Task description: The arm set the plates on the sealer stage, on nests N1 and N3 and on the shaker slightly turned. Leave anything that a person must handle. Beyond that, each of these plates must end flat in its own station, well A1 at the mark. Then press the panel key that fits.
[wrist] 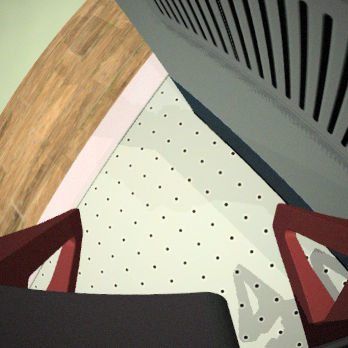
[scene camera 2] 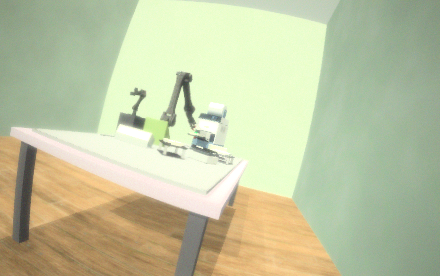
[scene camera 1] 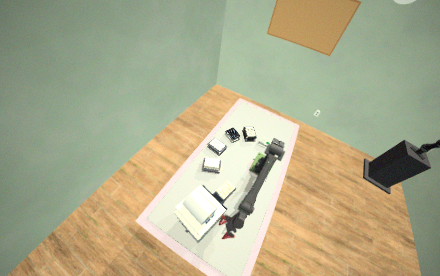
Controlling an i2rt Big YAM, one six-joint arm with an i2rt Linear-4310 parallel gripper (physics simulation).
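My gripper is open and empty, beside the sealer's side wall and above the perforated table top. The white sealer stands at the near end; its vented grey side fills the upper right of the wrist view. A pale plate lies on the sealer stage. Two pale-topped plates and a dark plate sit along the table's left side. Another pale-topped plate sits on a dark unit beside the dark one. Nest labels, A1 marks and small tilts are too small to tell.
The arm stretches along the table's right side over a green block. The key panel is partly covered by the arm's base end. The pink table edge runs left of the gripper.
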